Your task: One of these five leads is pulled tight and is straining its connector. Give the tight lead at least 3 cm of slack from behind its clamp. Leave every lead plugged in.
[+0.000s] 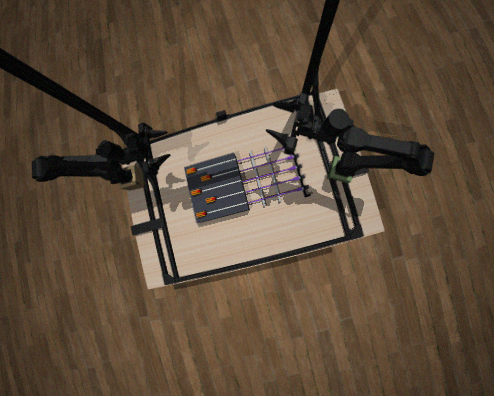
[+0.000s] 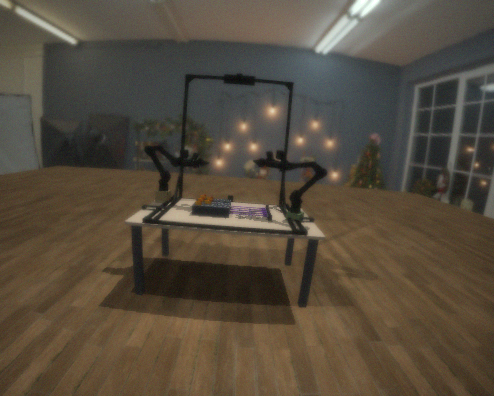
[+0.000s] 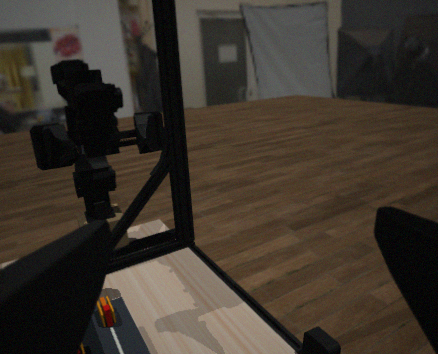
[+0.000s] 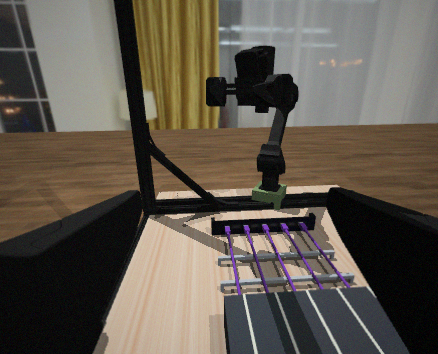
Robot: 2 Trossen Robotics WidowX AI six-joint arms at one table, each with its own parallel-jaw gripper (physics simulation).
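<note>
Five purple leads (image 1: 291, 191) (image 4: 273, 243) run from a black connector bar (image 1: 307, 192) (image 4: 218, 227) across two grey rails (image 4: 227, 286) to a dark box (image 1: 227, 191) (image 4: 260, 322). All look plugged in and nearly straight; I cannot tell which is tight. White lines continue over the box to orange-red clamps (image 1: 201, 214) (image 3: 106, 311); two clamps sit farther right than the other three. My left gripper (image 1: 271, 117) (image 2: 256, 162) (image 3: 242, 226) is open and empty, raised near the bar's upper end. My right gripper (image 1: 168, 144) (image 2: 207, 163) (image 4: 234, 198) is open and empty, raised left of the box.
A black frame (image 1: 260, 259) borders the table (image 1: 220, 250), with uprights behind at both sides. A small black block (image 1: 221, 117) (image 3: 320, 342) sits on its back rail. The arms stand on a green mount (image 1: 341, 170) (image 4: 269, 193) at right and a tan mount at left.
</note>
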